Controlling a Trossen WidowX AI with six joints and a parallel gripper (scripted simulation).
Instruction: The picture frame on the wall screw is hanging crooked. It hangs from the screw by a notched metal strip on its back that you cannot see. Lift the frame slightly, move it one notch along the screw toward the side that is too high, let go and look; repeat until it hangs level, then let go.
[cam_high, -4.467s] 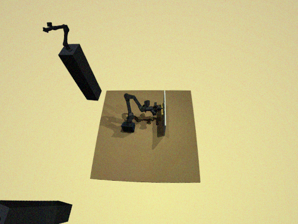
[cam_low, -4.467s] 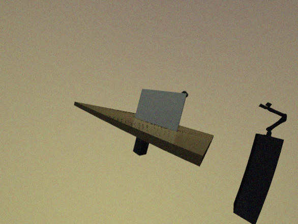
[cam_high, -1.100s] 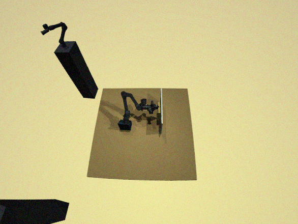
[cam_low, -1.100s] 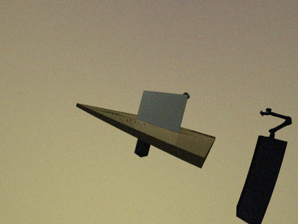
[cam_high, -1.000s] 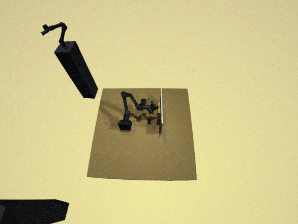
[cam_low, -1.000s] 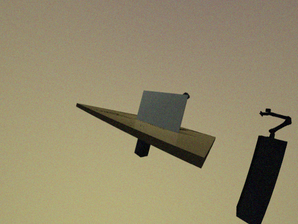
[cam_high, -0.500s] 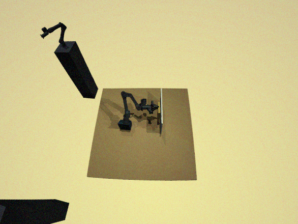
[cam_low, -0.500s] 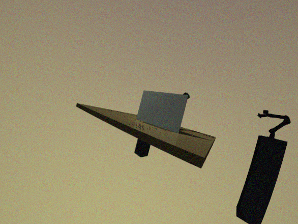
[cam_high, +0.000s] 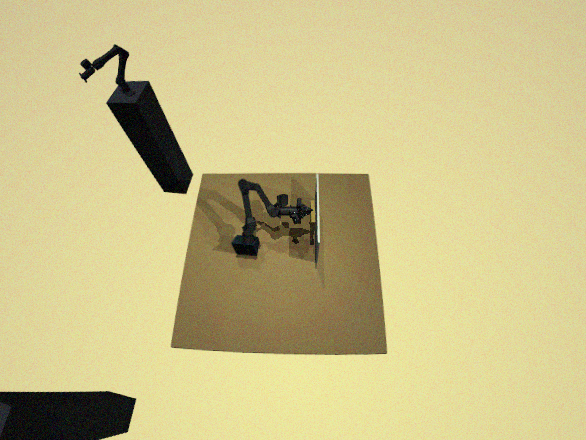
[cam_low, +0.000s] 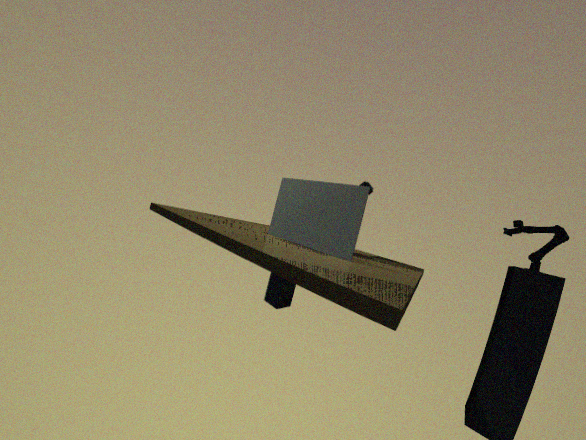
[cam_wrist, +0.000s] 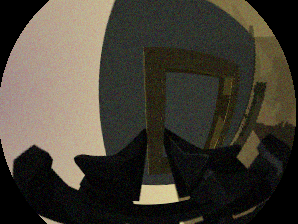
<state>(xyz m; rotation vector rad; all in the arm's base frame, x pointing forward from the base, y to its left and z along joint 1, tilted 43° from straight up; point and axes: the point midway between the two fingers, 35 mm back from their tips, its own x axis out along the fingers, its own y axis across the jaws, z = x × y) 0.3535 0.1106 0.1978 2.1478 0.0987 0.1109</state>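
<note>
The yellow picture frame is 50 mm below my gripper tip, 10 mm to the right of it and 10 mm ahead of it. Also, from my gripper tip: thin upright wall 70 mm below, 20 mm ahead, 10 mm to the right.
</note>
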